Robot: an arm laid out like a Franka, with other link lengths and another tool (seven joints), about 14 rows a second.
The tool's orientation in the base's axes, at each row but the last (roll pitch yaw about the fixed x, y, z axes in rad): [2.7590, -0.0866, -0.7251]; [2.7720, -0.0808, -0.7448]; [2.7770, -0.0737, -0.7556]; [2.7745, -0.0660, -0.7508]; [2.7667, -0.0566, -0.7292]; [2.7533, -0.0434, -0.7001]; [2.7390, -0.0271, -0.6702]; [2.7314, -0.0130, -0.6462]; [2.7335, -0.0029, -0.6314]
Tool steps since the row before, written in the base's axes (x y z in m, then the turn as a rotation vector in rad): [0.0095, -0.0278, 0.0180, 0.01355, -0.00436, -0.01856]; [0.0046, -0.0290, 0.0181, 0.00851, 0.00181, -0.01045]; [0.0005, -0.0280, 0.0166, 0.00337, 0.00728, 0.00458]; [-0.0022, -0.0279, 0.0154, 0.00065, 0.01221, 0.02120]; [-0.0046, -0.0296, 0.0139, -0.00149, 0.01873, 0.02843]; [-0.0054, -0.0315, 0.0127, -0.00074, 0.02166, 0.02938]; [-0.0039, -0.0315, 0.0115, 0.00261, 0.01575, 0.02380]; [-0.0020, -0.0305, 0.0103, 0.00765, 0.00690, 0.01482]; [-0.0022, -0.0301, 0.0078, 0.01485, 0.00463, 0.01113]
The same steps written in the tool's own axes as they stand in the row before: [0.0270, 0.0193, -0.0092, 0.01138, -0.01263, 0.01606]; [0.0244, 0.0228, -0.0085, 0.00417, -0.01053, 0.00753]; [0.0207, 0.0241, -0.0070, -0.00220, -0.00541, -0.00716]; [0.0184, 0.0255, -0.0054, -0.00644, -0.00097, -0.02359]; [0.0171, 0.0281, -0.0029, -0.01196, -0.00140, -0.03188]; [0.0167, 0.0301, -0.0007, -0.01323, -0.00354, -0.03384]; [0.0168, 0.0293, 0.0005, -0.00709, -0.00344, -0.02755]; [0.0169, 0.0275, 0.0009, 0.00215, -0.00338, -0.01760]; [0.0160, 0.0266, 0.0030, 0.00929, -0.00707, -0.01515]
